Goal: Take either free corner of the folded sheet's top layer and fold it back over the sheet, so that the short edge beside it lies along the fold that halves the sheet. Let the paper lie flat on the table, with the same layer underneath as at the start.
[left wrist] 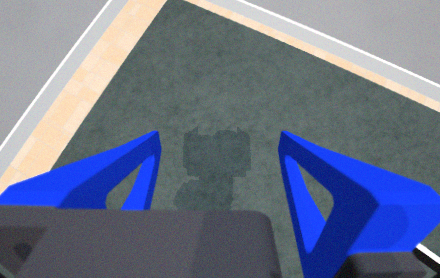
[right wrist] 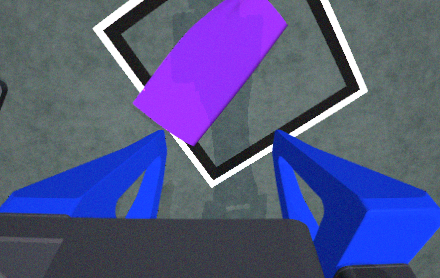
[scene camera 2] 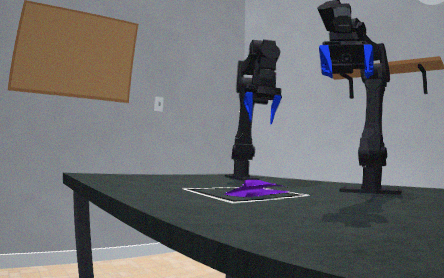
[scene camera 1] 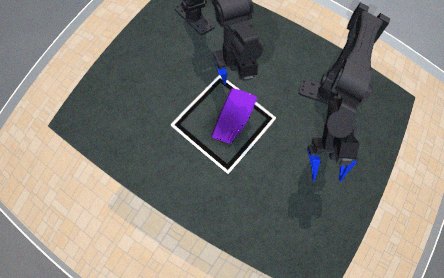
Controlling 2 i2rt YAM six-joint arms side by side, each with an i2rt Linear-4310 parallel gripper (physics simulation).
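Observation:
The folded purple sheet (scene camera 1: 232, 117) (scene camera 2: 256, 190) (right wrist: 210, 75) lies partly inside a black-and-white square outline (scene camera 1: 200, 148) (scene camera 2: 207, 195) (right wrist: 346, 45). One end overlaps the outline's edge. In scene camera 2 its upper layer bulges and stands apart from the layer below at the right. My right gripper (scene camera 2: 261, 122) (right wrist: 219, 140) is open and empty, high above the table; in scene camera 1 one blue finger shows near the outline's top corner and the other is hidden. My left gripper (scene camera 1: 327, 180) (scene camera 2: 348, 76) (left wrist: 219, 140) is open and empty, raised well to the right of the sheet.
The dark table (scene camera 1: 125, 100) (scene camera 2: 150, 200) has a curved look in scene camera 1. The left arm's base plate (scene camera 1: 310, 90) (scene camera 2: 350, 190) stands right of the outline; the right arm's base plate (scene camera 1: 202, 25) is behind it. A wall shelf (scene camera 2: 410, 66) and a corkboard (scene camera 2: 72, 50) hang behind.

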